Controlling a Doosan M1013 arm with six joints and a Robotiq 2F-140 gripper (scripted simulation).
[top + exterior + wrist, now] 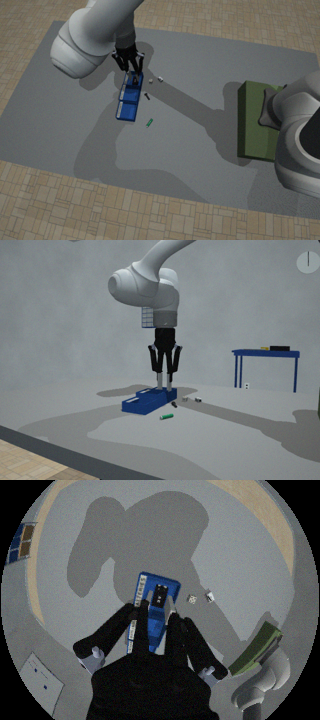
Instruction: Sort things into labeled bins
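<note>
Now: the green thing 15 cm behind my hand, 18 cm to the left of it and 6 cm below it. Round my hand: white piece 7 cm behind, 3 cm to the right, 6 cm below; then black thing 8 cm behind, 5 cm to the left, 6 cm below.
</note>
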